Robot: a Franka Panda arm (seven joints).
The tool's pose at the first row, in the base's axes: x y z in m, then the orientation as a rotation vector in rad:
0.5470 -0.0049 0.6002 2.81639 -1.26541 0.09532
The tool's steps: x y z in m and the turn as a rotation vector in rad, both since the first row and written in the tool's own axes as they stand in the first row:
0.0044 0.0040 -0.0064 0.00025 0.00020 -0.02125
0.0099 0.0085 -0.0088 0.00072 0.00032 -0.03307
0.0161 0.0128 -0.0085 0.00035 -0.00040 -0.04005
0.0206 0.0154 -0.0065 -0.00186 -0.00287 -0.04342
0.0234 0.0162 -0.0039 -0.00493 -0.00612 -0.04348
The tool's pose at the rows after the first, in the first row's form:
0.5467 -0.0104 0.6070 2.82923 -1.23520 0.09488
0.5469 -0.0173 0.6099 2.83651 -1.21844 0.09486
0.5478 -0.0248 0.6102 2.84054 -1.20848 0.09331
0.5489 -0.0300 0.6086 2.84162 -1.20349 0.08827
0.5503 -0.0328 0.6063 2.84038 -1.20312 0.08171

